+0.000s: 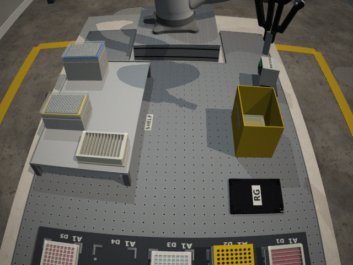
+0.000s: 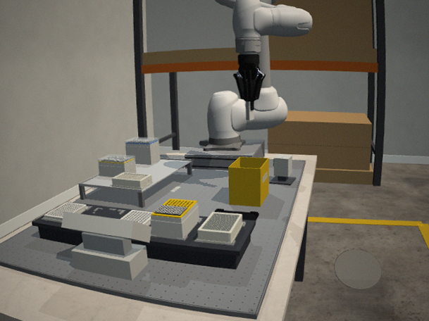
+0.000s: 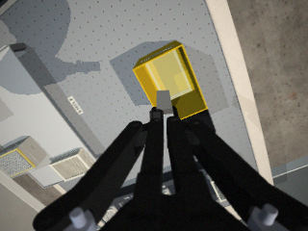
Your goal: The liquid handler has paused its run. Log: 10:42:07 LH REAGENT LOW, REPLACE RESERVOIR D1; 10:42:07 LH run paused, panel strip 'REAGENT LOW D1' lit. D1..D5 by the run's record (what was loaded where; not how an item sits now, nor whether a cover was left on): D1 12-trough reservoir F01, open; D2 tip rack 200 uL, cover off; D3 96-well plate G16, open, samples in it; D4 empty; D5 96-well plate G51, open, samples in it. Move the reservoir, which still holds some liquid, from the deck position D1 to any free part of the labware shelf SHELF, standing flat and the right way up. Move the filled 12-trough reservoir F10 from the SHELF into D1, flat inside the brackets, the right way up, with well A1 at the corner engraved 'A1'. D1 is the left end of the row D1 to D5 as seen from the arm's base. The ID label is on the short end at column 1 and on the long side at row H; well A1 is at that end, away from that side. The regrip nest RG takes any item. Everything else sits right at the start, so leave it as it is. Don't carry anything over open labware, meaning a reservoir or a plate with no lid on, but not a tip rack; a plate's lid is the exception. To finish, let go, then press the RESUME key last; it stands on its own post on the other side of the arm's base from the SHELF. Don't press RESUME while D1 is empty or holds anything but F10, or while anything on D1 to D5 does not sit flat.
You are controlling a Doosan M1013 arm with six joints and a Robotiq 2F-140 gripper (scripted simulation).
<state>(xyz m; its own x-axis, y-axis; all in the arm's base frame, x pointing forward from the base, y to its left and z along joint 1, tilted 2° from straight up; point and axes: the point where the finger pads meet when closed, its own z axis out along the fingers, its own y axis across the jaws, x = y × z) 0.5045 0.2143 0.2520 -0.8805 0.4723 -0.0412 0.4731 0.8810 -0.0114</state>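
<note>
The resume post is 250 mm below my hand, 190 mm behind it and 80 mm to the left of it. The rest, counted from my hand: yellow bin: 270 mm below, 40 mm ahead; pale 12-trough reservoir: 420 mm to the right, 240 mm below, 130 mm ahead; black RG nest: 310 mm below, 250 mm ahead, 20 mm to the right.
</note>
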